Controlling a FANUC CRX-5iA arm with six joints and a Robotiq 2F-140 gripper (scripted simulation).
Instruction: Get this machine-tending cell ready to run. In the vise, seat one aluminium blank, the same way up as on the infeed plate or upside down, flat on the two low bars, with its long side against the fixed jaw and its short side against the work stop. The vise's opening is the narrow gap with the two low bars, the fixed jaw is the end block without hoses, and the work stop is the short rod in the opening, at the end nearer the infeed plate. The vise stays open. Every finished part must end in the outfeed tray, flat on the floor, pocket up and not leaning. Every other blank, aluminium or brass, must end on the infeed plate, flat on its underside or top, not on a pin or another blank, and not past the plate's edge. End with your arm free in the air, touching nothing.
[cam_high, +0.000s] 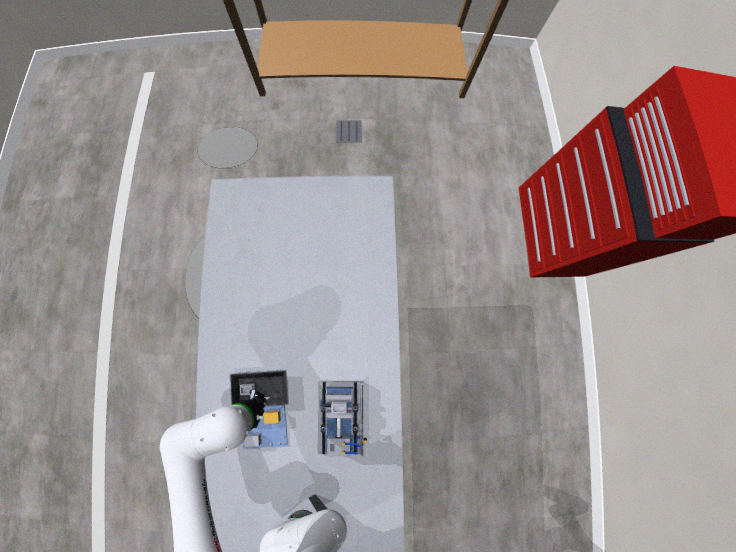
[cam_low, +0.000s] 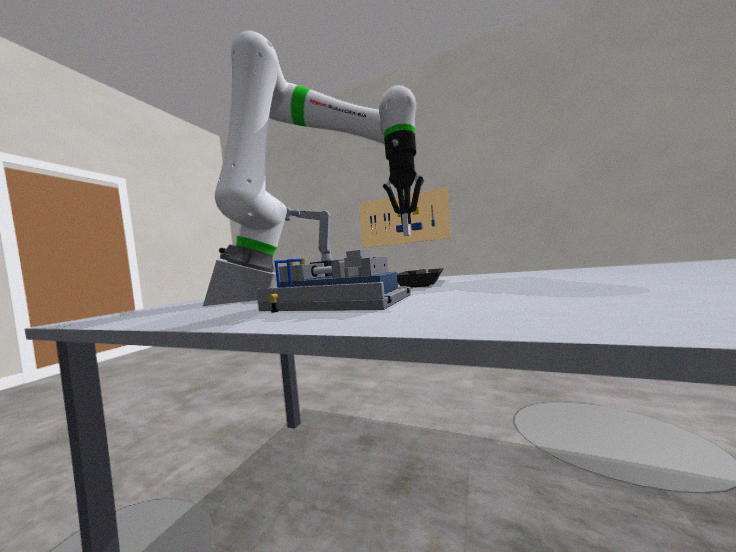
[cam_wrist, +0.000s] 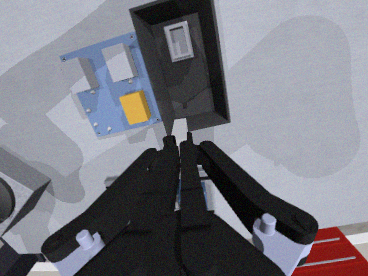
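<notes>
The black work stop rod is 23 cm to the right of my hand, 10 cm below it and 1 cm ahead of it. The rest, counted from my hand: blue infeed plate (19 cm below, 16 cm behind, 2 cm to the left); hose-end block (31 cm to the right, 14 cm behind, 11 cm below); brass blank (17 cm below, 10 cm behind, 1 cm to the right).
</notes>
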